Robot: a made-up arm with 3 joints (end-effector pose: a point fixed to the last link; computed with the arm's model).
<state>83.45 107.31 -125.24</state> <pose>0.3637 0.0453 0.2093 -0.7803 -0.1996 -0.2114 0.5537</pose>
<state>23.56 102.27 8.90</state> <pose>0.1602 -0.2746 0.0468 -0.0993 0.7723 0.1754 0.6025</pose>
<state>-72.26 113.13 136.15</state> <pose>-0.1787 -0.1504 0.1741 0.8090 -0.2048 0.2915 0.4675</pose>
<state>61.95 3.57 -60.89</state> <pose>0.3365 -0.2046 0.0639 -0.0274 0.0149 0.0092 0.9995</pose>
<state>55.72 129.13 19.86</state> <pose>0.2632 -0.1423 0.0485 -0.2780 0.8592 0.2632 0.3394</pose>
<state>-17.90 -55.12 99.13</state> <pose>-0.0606 -0.1973 0.0070 -0.3946 -0.2416 0.5771 0.6730</pose>
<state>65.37 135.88 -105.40</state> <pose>0.4007 -0.0348 0.1525 -0.9238 0.0746 -0.1285 0.3529</pose>
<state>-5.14 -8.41 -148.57</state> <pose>-0.1588 -0.3083 0.0348 0.0696 -0.0230 -0.9712 0.2268</pose>
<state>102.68 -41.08 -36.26</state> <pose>0.3636 0.1034 0.0435 0.3286 -0.1230 0.5129 0.7835</pose>
